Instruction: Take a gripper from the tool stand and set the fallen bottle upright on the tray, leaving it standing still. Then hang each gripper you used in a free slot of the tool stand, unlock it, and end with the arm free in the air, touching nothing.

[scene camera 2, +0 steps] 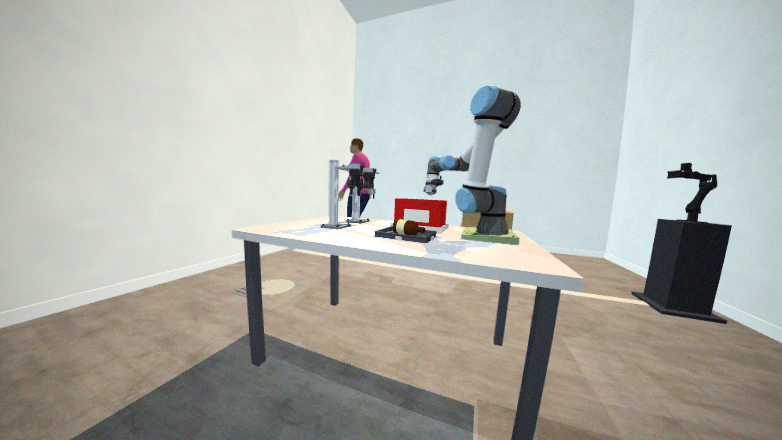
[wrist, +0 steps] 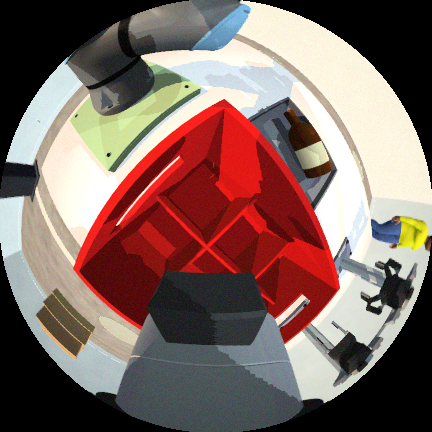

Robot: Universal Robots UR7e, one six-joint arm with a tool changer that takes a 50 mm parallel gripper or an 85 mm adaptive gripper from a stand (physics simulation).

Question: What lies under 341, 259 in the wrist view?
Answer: A tool stand.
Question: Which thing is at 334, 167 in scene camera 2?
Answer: A tool stand.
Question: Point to a red panel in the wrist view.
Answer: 239, 156
